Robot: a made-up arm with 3 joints. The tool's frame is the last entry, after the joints.
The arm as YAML. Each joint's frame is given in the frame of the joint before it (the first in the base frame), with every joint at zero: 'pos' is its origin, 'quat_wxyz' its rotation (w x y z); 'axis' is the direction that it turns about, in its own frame. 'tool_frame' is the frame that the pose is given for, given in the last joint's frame.
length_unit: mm
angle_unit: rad
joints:
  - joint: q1
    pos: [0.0, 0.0, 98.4]
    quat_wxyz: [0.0, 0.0, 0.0, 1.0]
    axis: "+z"
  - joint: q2
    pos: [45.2, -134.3, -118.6]
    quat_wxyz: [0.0, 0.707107, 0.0, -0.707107]
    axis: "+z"
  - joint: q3
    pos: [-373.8, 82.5, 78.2]
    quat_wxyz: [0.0, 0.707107, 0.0, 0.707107]
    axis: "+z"
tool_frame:
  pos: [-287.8, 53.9, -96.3]
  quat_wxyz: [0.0, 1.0, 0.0, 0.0]
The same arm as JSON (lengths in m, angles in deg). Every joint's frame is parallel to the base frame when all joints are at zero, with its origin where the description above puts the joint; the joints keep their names.
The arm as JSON. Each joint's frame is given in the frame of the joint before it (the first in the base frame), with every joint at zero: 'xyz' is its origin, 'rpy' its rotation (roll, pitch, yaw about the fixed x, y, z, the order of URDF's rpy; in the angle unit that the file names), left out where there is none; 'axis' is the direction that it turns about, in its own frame. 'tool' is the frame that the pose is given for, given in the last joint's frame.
{"units": {"length": "m", "angle": "deg"}, "joints": [
  {"name": "q1", "type": "revolute", "origin": {"xyz": [0.0, 0.0, 0.0984]}, "axis": "+z"},
  {"name": "q2", "type": "revolute", "origin": {"xyz": [-0.0452, 0.1343, -0.1186]}, "axis": "+x"},
  {"name": "q3", "type": "revolute", "origin": {"xyz": [0.0782, 0.0825, 0.3738]}, "axis": "-z"}
], "tool": {"origin": {"xyz": [-0.2878, -0.0539, 0.0963]}}}

